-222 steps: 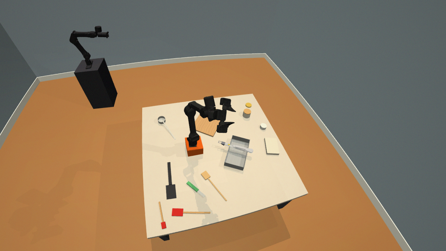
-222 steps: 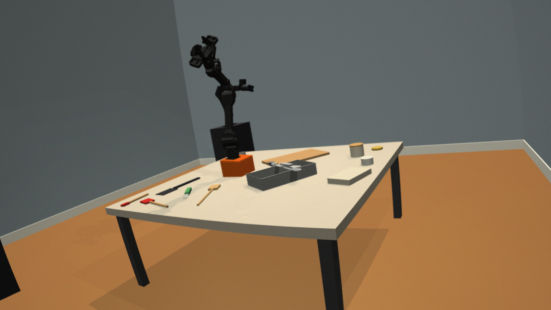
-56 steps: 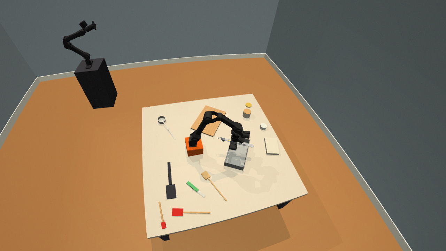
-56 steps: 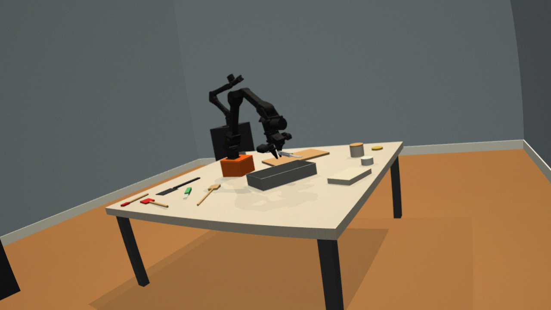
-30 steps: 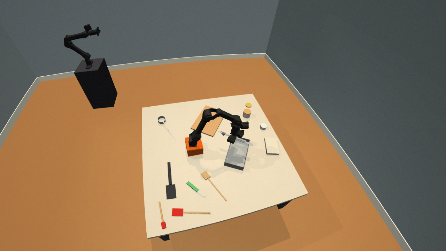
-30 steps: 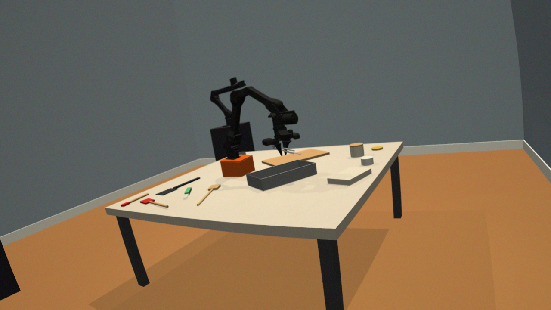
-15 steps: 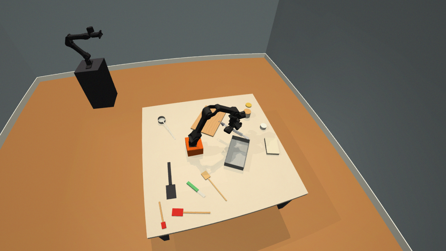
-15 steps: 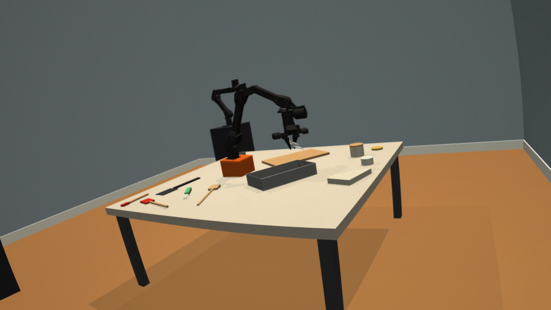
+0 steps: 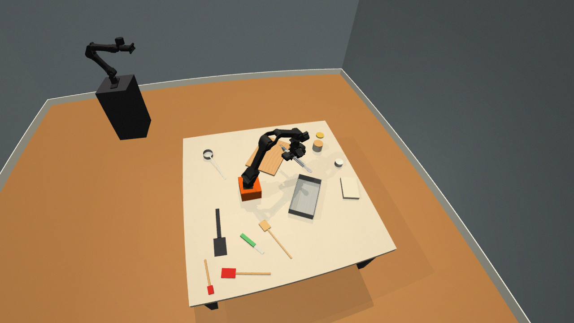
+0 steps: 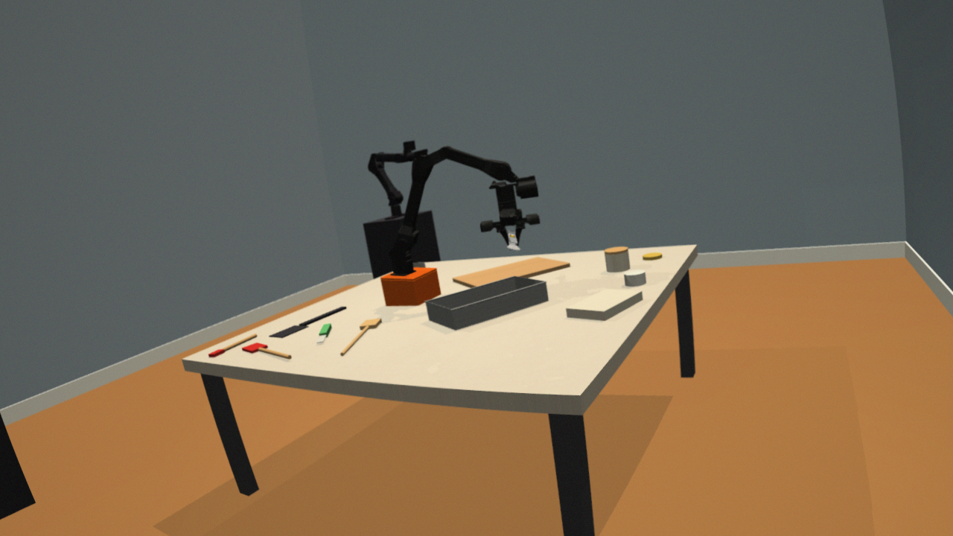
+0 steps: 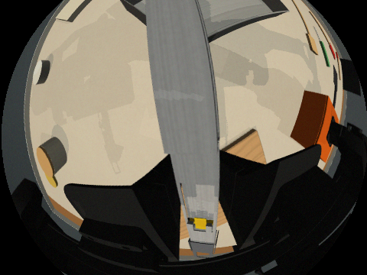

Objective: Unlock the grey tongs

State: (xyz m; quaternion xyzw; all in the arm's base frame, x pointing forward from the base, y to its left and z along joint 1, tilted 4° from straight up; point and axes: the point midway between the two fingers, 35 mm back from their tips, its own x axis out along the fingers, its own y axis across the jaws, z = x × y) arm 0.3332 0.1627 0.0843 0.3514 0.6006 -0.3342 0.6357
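Right now the yellow lock piece is 40 mm above my gripper tip, 30 mm to the left of it and 20 mm behind it. Also, from my gripper tip: wooden board: 170 mm to the left, 140 mm behind, 120 mm below; then lidded jar: 270 mm ahead, 190 mm to the left, 90 mm below; then roasting tin: 260 mm to the right, 100 mm below, 50 mm ahead.
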